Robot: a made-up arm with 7 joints.
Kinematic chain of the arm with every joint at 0, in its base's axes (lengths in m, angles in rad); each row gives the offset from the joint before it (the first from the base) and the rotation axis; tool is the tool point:
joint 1: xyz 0 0 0.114 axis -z
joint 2: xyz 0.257 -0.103 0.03 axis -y
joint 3: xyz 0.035 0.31 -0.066 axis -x
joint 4: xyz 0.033 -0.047 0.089 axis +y
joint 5: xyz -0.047 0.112 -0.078 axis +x
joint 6: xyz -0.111 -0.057 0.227 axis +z
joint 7: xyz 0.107 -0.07 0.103 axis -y
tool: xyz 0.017 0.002 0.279
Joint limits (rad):
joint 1: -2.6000..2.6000
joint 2: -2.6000..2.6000
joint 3: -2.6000..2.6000
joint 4: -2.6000..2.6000
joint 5: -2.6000..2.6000
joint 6: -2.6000..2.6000
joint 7: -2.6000..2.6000
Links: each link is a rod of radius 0.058 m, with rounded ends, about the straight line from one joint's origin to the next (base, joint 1, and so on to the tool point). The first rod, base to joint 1, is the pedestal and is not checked.
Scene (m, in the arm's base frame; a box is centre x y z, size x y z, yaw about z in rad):
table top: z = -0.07
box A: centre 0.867 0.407 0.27 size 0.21 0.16 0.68 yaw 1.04
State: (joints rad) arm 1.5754 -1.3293 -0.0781 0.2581 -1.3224 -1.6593 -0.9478
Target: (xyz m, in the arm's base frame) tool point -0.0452 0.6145 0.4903
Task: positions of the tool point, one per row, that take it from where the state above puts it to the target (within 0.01 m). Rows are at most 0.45 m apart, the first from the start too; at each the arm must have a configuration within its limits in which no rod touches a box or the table.
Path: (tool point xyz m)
1: 0.7768 -0.4200 0.4668
2: 0.7897 -0.0266 0.5347
3: 0.6299 0.3218 0.5304
4: 0.3596 0.5389 0.4603
5: 0.4042 0.6402 0.3647
6: 0.3607 0.7171 0.2807
7: 0.2387 0.7546 0.2601
8: 0.0826 0.7284 0.3336
9: -0.0452 0.6145 0.4903

